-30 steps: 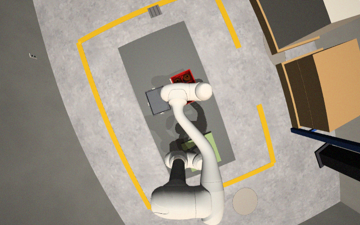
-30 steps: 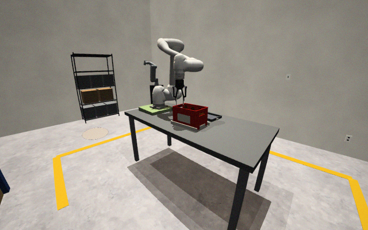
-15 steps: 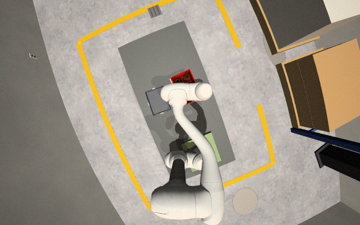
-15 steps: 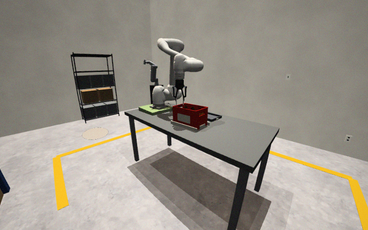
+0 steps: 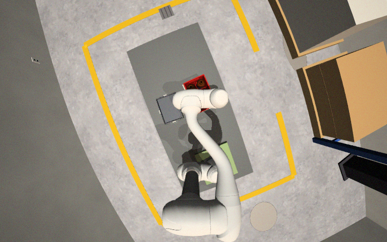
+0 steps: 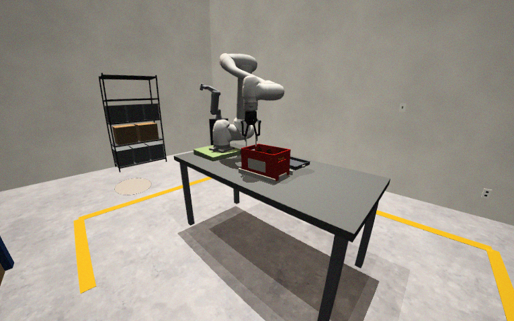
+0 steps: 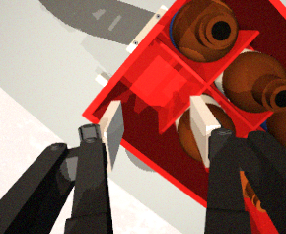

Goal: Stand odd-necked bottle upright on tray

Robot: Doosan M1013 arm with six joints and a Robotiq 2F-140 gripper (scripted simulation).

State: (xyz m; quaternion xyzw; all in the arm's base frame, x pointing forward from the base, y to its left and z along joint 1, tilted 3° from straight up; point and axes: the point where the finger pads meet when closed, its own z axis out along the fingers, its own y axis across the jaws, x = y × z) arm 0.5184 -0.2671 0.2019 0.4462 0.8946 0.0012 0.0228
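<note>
Right now the red crate is 130 mm below my hand, 90 mm ahead of it and 30 mm to the left of it. From my hand the other things lie so: dark grey tray: 330 mm to the left, 210 mm below, 150 mm ahead.
</note>
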